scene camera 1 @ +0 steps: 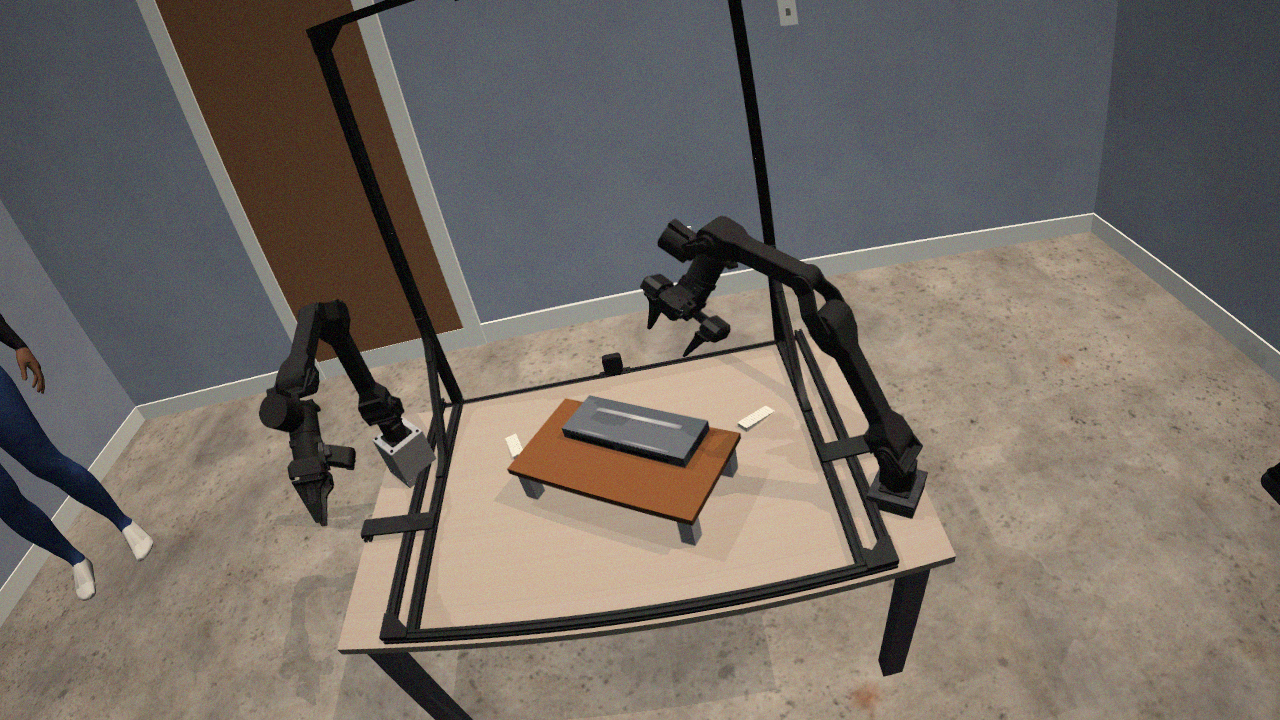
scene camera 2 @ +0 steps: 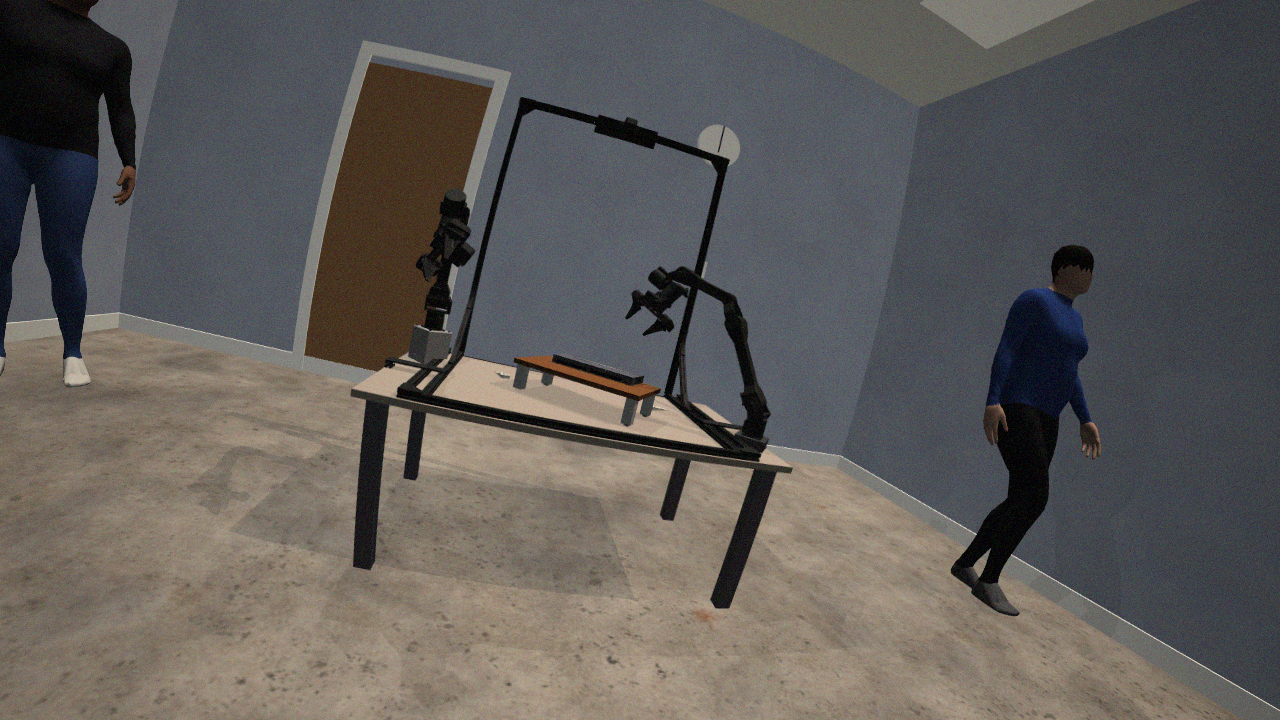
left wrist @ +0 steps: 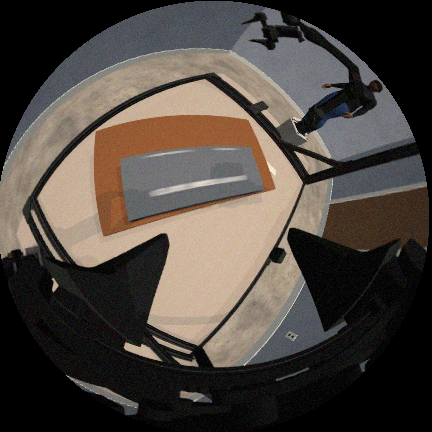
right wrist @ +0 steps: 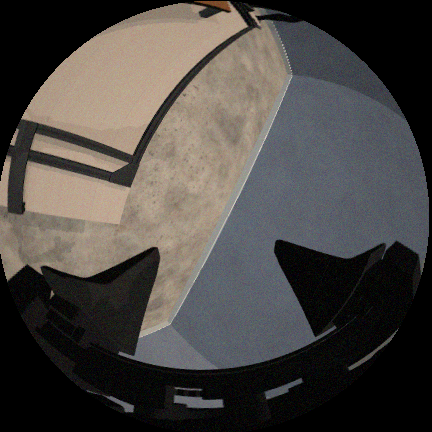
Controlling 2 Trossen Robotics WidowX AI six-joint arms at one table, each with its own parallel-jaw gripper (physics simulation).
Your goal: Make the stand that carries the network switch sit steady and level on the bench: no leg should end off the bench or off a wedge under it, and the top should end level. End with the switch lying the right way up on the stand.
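Frame: origin at the left arm's base, x ahead, y down, z left, level; centimetres.
Seen in the pictures: left gripper, fingertip midpoint: (scene camera 1: 666,342) (scene camera 2: 634,326) (left wrist: 229,237); right gripper, fingertip midpoint: (scene camera 1: 321,524) (scene camera 2: 436,270) (left wrist: 244,31) (right wrist: 218,250); left arm's base, link origin: (scene camera 1: 897,483) (scene camera 2: 752,435); right arm's base, link origin: (scene camera 1: 396,435) (scene camera 2: 432,328) (left wrist: 299,128).
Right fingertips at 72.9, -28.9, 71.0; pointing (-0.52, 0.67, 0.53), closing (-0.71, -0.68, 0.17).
Note:
Offsets run from my right fingertips to a thing's top centre, as dx, dy, dz. Level surfaces: height alone.
The stand's orange-brown top (scene camera 1: 617,474) (scene camera 2: 572,374) (left wrist: 107,150) is on grey legs on the bench; its corner (right wrist: 217,5) shows in the right wrist view. Slight tilt and exact leg contact cannot be told. The grey network switch @(-20.1, +19.4, -58.8) (scene camera 1: 635,429) (scene camera 2: 597,368) (left wrist: 190,170) lies flat on the top's far part. One pale wedge @(-35.8, +30.9, -81.5) (scene camera 1: 756,418) lies right of the stand; another @(+12.8, +30.9, -51.9) (scene camera 1: 512,445) (left wrist: 271,169) lies at its left, partly hidden. My left gripper (scene camera 1: 669,341) (scene camera 2: 637,325) (left wrist: 229,237) is open, high beyond the stand. My right gripper (scene camera 1: 322,522) (right wrist: 218,250) is open, off the bench's left side.
A black frame rail (scene camera 1: 626,619) runs round the bench @(dy +32.2) (scene camera 1: 537,573), with an upright post (scene camera 1: 371,197) at each side. A small black block (scene camera 1: 611,363) sits on the far rail. People (scene camera 2: 1038,358) (left wrist: 350,100) stand away from the bench.

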